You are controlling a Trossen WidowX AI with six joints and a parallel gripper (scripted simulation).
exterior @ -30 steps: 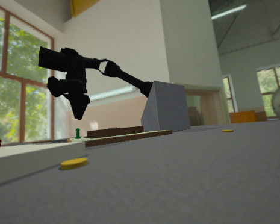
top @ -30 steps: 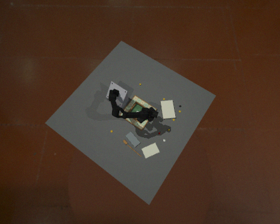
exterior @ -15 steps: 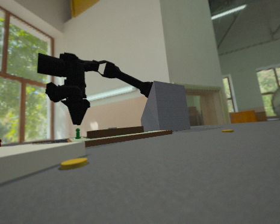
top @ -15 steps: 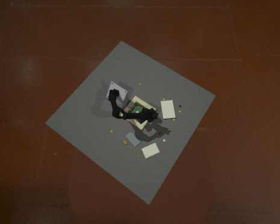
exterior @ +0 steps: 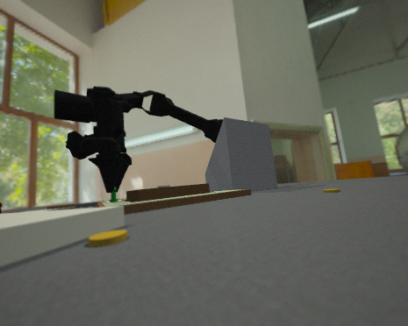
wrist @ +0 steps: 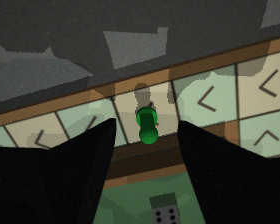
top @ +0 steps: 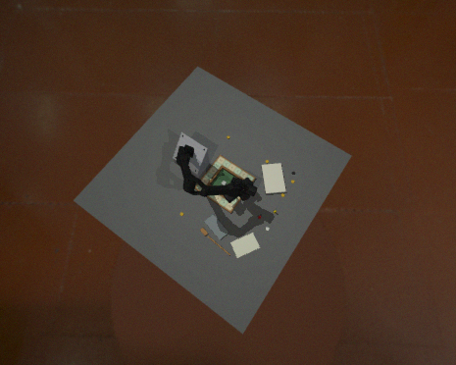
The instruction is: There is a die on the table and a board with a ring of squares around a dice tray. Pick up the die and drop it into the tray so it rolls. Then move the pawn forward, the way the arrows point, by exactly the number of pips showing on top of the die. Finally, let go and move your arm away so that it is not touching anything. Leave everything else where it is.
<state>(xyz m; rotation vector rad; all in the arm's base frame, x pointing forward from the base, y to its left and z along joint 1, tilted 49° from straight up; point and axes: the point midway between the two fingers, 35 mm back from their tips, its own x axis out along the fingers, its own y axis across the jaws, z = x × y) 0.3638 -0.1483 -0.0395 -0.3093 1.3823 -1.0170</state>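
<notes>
Now: gripper tip 10 mm above the green pawn. The rest, counted from my gripper tip: green dice tray (110 mm behind, 30 mm to the left, 30 mm below); white die (110 mm behind, 20 mm to the left, 10 mm below); red pawn (180 mm ahead, 60 mm to the right, 20 mm below).
</notes>
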